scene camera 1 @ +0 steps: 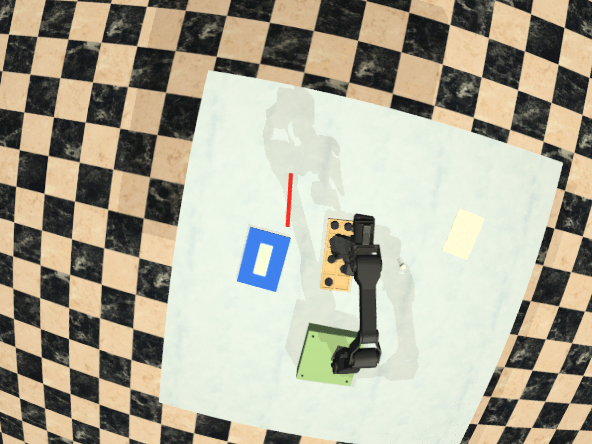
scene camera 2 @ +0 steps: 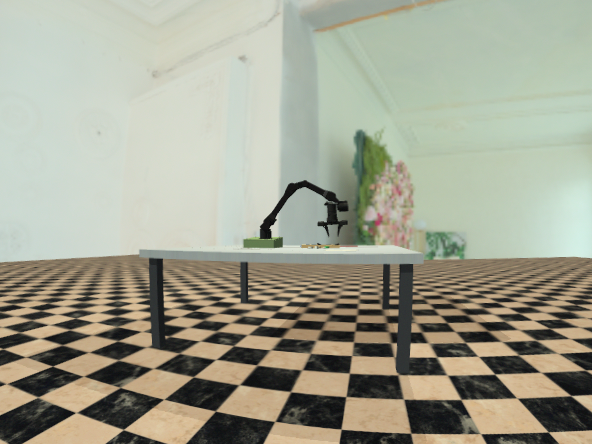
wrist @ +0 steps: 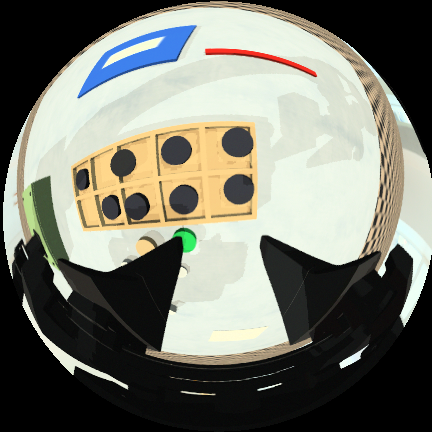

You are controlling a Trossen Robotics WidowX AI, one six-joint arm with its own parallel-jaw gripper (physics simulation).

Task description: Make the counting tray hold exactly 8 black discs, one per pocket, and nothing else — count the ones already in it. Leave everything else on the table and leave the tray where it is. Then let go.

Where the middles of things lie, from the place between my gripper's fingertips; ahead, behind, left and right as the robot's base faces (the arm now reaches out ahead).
Labels:
The tan counting tray point(scene camera 1: 341, 282) is 90 mm behind my hand, 20 mm to the left of it and 60 mm below it.

